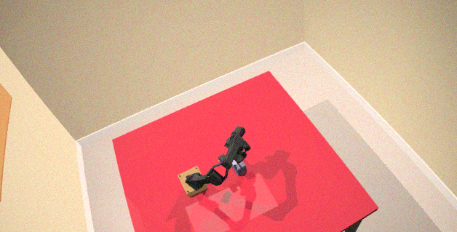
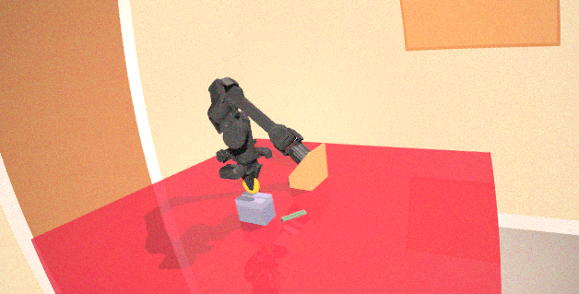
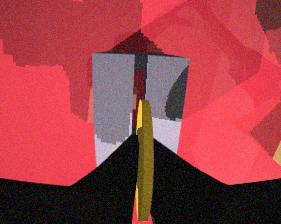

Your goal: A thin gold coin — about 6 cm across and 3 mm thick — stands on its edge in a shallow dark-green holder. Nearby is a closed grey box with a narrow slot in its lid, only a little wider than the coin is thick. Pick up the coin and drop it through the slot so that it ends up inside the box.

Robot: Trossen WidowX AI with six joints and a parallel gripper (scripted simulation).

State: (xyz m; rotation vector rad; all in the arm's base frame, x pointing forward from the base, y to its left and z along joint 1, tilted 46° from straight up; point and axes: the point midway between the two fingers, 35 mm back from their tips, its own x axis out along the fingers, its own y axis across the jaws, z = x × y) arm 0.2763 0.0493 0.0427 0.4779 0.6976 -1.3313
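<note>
The gold coin lies 20 mm above my gripper tip.
</note>
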